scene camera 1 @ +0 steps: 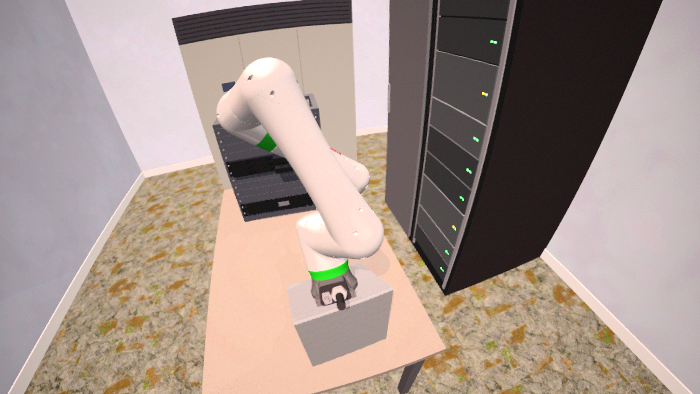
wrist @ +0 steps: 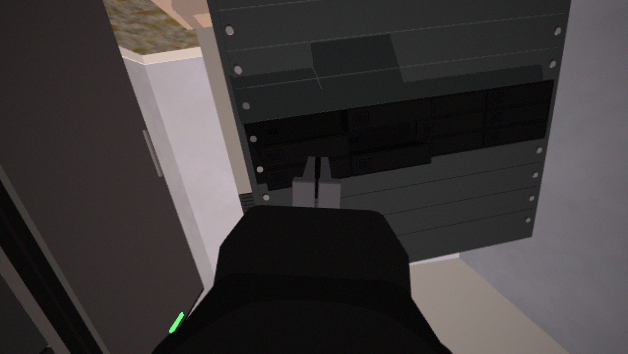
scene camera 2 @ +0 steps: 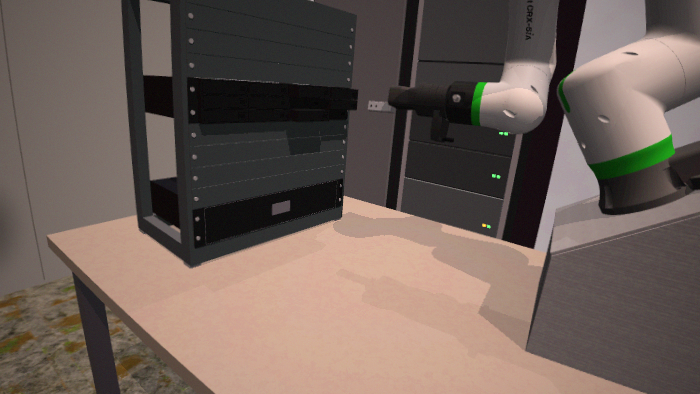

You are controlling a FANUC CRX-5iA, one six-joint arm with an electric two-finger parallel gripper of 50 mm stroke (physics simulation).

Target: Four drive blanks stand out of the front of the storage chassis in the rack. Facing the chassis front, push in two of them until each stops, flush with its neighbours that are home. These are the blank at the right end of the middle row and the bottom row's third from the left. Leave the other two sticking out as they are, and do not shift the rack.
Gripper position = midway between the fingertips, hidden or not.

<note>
In view: my gripper (wrist: 317, 169) and a rack (scene camera 2: 255, 161).
The rack shows as well in scene camera 1 (scene camera 1: 265, 185) and in the wrist view (wrist: 441, 123).
</note>
